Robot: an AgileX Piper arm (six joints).
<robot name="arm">
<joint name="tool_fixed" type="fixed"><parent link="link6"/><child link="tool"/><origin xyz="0 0 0" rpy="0 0 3.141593"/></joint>
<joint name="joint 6" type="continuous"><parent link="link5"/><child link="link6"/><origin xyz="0 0.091 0" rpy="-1.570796 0 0"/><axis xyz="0 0 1"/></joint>
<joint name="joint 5" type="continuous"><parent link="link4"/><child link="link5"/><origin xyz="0 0 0" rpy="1.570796 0 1.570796"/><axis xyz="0 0 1"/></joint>
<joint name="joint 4" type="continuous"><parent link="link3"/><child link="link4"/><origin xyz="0.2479 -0.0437 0" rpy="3.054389 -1.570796 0"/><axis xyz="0 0 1"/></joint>
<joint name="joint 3" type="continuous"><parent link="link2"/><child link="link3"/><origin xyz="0.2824 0.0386 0" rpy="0 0 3.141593"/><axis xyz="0 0 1"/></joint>
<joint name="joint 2" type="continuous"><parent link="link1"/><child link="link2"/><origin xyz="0 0 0" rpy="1.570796 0 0"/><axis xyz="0 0 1"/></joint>
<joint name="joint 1" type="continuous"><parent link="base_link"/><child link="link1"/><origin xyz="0 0 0.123" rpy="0 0 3.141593"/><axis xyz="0 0 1"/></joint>
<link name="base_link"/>
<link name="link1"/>
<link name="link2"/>
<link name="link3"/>
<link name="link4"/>
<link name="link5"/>
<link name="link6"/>
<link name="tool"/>
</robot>
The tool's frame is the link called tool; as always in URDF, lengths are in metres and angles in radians. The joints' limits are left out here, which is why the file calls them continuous.
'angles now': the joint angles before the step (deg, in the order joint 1, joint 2, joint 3, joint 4, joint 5, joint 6). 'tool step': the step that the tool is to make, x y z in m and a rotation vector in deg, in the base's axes. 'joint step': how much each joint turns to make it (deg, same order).
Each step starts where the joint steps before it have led.
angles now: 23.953, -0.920, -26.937, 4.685, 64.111, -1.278
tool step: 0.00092, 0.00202, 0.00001, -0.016, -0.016, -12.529
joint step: -12.683, 0.000, 0.000, 0.135, 0.001, -0.156
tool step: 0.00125, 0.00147, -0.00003, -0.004, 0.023, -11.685
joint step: -11.686, 0.001, 0.000, -0.001, 0.023, 0.000
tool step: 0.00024, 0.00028, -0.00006, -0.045, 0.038, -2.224
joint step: -2.269, -0.002, 0.001, 0.015, 0.043, -0.066
